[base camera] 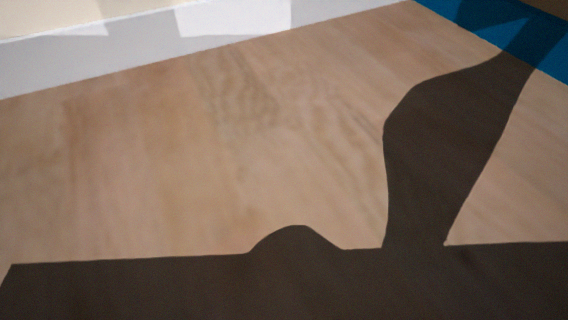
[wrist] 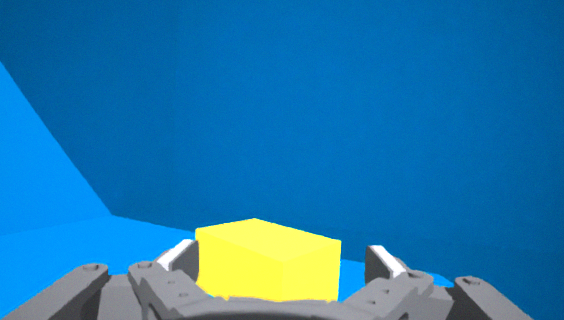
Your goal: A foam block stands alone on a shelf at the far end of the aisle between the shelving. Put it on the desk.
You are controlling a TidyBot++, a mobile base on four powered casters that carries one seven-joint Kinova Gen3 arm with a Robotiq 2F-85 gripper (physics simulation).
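Places are measured from the arm's base along level axes (x back, y right, z up), in metres.
Where they show: gripper, between the fingertips: [wrist: 281, 261].
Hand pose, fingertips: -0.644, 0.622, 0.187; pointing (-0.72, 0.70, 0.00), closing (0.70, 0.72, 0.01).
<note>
After its pixels a point has its place, as x, y, z.
The yellow foam block [wrist: 267, 265] {-0.664, 0.630, 0.176} rests on the blue shelf [wrist: 100, 245] {-0.882, 0.584, 0.137} in the lower middle of the wrist view, turned so that one upright edge faces the camera. My gripper [wrist: 281, 261] {-0.644, 0.622, 0.186} is open, with one finger on each side of the block in this view. The left fingertip appears close to the block's left side, and a gap shows between the block and the right fingertip. The gripper's body hides the block's lower front. How far the block lies beyond the fingertips is hard to tell. The desk does not show in either view.
A blue back panel [wrist: 310, 110] {-0.833, 0.848, 0.304} rises behind the block, and a lighter blue side panel [wrist: 30, 165] {-0.983, 0.524, 0.215} stands at the left. In the base view, a white wall base [base camera: 130, 47] {-0.689, -0.267, -0.358} borders the wooden floor [base camera: 165, 165] {-0.433, -0.163, -0.397}. A blue structure [base camera: 555, 65] {-0.604, 0.451, -0.378} is at the upper right; a dark shadow crosses the floor.
</note>
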